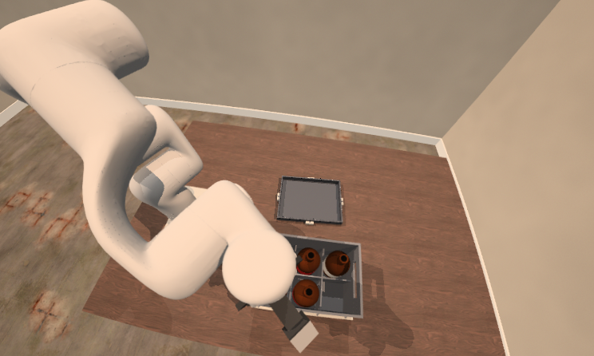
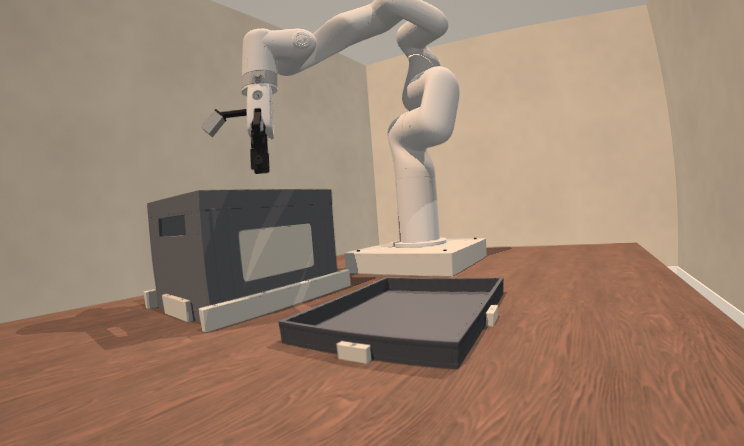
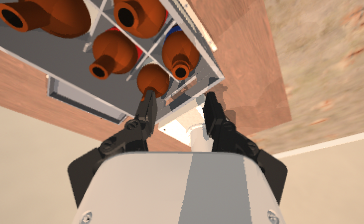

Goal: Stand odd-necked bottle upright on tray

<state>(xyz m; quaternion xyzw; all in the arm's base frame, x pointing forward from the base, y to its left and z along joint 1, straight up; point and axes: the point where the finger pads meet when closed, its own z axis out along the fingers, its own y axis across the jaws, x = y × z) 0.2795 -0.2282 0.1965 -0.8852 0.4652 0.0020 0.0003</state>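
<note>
Now: hand 16 cm above the dark grey crate, 10 cm short of it and 3 cm to the right of it. The rest, counted from my hand: dark tray (32 cm to the left, 23 cm below, 14 cm ahead); brown bottle (15 cm below, 10 cm ahead, 7 cm to the left).
</note>
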